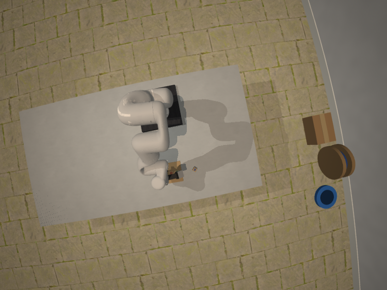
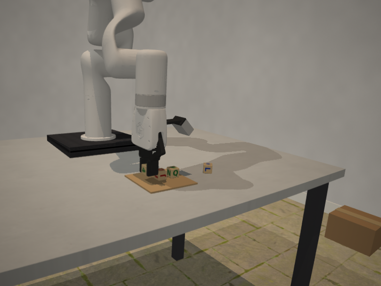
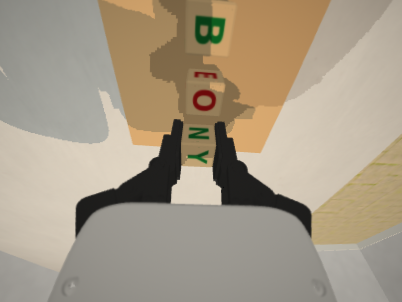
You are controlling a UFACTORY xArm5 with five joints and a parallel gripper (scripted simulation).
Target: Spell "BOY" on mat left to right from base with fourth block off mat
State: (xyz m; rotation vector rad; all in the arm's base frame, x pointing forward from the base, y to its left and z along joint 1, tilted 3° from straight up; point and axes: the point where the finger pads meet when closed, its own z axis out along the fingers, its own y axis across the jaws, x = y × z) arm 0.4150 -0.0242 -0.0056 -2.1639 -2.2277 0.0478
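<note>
Now: the tan mat 30 mm to the left of my hand and 40 mm below it.
</note>
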